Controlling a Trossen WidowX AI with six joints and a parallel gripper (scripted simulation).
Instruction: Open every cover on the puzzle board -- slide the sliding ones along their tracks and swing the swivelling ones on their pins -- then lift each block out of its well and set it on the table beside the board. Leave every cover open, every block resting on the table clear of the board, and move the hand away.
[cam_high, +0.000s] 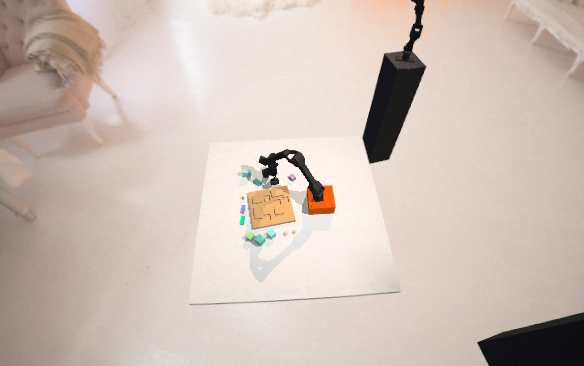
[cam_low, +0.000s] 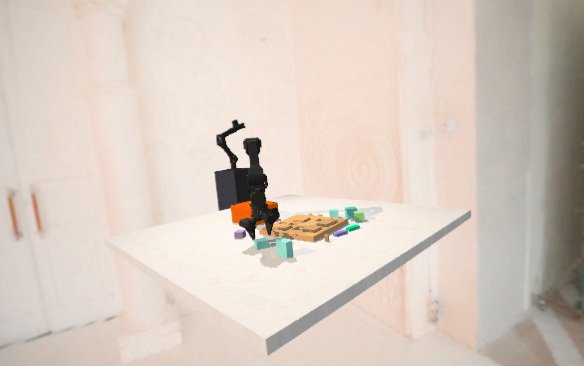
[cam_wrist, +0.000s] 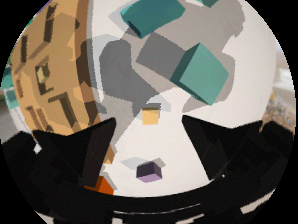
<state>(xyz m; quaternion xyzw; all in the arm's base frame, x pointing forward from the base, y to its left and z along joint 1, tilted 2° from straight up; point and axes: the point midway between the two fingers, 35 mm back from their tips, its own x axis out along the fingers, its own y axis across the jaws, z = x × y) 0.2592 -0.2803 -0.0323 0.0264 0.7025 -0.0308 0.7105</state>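
The tan puzzle board lies 200 mm to the left of my gripper tip, 80 mm ahead of it and 10 mm above it. From my gripper tip the other things lie so: purple bar: 270 mm ahead, 190 mm to the left, 10 mm below; then green bar: 290 mm ahead, 270 mm to the left, 10 mm below; then purple block: 140 mm behind, 10 mm to the left.
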